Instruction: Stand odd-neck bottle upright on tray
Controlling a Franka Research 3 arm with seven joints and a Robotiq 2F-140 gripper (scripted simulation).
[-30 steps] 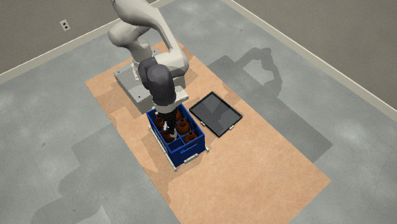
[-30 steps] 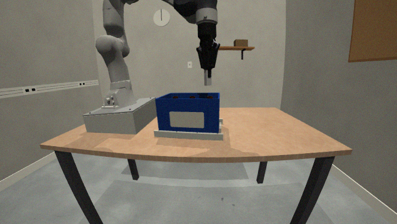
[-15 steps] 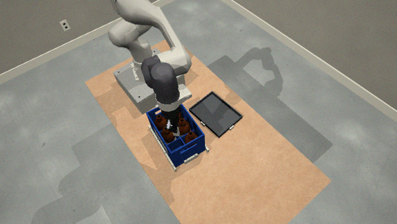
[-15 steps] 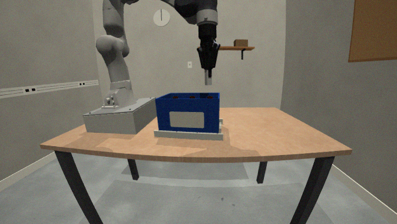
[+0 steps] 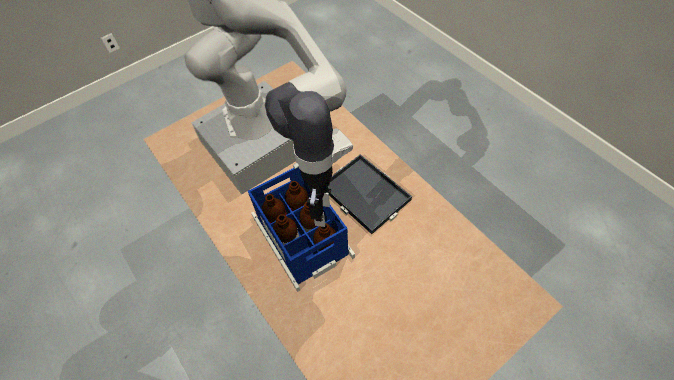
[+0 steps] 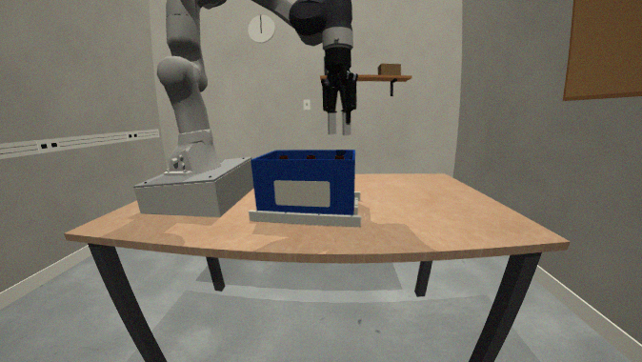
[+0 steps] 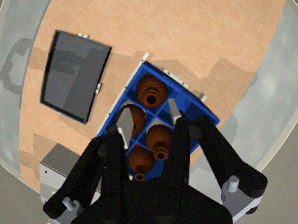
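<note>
Right now the blue crate is 17 cm below my hand, 9 cm behind it and 4 cm to the right of it. Also, from my hand: bottle 17 cm below, 17 cm behind, 9 cm to the right; then dark grey tray 25 cm below, 22 cm to the left, 12 cm behind.
</note>
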